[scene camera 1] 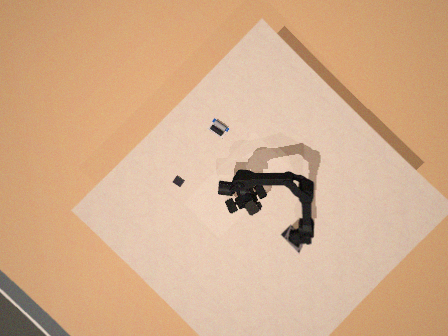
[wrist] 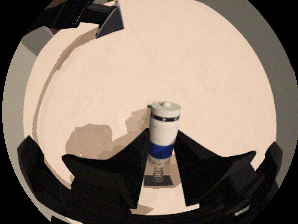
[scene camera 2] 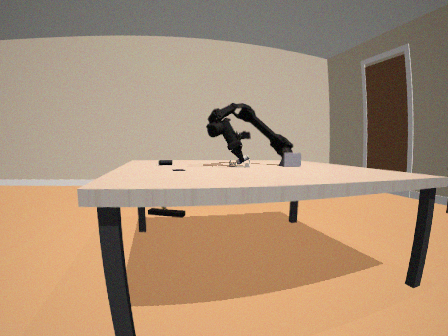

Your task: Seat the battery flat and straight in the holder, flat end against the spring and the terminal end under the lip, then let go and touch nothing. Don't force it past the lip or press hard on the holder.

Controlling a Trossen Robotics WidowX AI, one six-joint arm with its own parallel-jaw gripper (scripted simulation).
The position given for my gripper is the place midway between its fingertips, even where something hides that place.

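My gripper (wrist: 161, 132), visible. Battery (wrist: 165, 119), likewise.
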